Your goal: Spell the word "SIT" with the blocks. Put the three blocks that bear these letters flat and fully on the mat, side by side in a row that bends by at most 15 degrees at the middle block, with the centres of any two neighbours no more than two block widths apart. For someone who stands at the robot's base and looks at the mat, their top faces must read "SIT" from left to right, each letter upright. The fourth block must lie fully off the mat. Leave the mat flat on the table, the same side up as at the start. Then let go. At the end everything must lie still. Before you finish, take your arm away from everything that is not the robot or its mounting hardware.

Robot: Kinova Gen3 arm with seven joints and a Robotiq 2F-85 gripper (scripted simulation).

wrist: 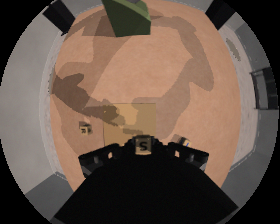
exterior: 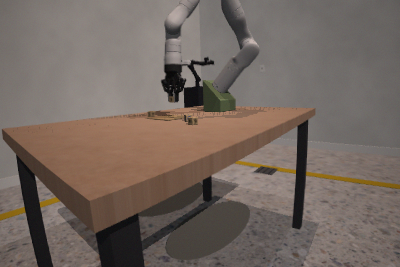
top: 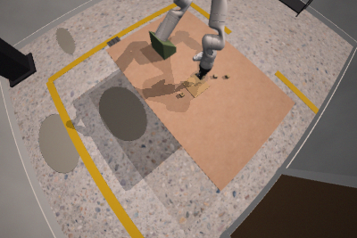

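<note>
Now: hand 90 mm above the tan mat and 40 mm to the left of it.
</note>
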